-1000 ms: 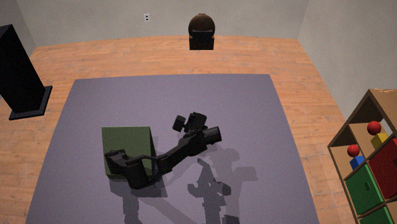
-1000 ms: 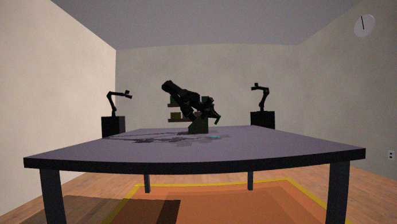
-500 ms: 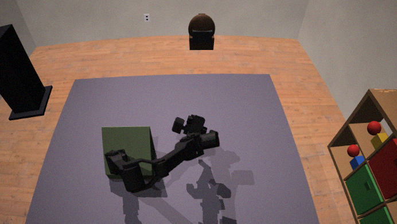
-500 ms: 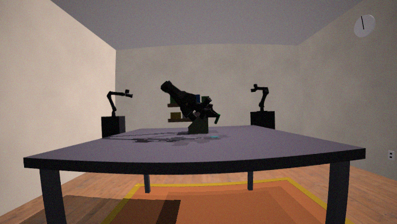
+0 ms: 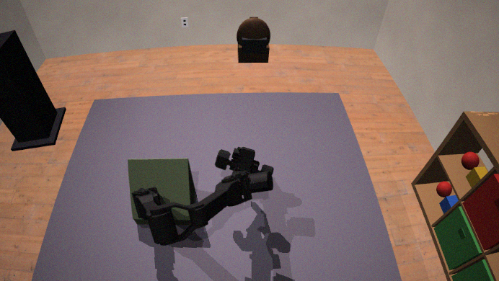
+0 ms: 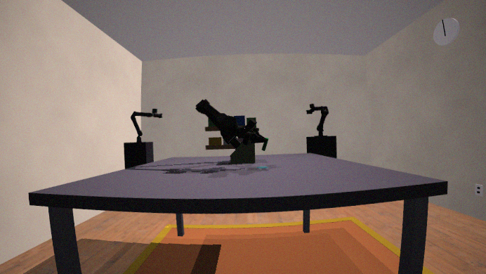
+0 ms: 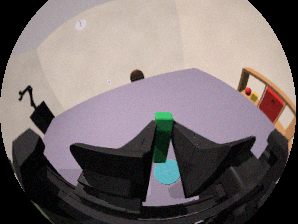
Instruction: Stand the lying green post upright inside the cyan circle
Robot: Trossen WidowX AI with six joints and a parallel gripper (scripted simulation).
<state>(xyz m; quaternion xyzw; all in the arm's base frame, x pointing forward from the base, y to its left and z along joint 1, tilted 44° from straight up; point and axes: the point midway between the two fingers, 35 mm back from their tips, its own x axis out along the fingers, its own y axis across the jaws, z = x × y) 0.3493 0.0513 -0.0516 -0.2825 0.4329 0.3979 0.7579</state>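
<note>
My gripper is now 2 cm to the right of the green post and 3 cm above it. Round my hand: cyan circle (15 cm below).
</note>
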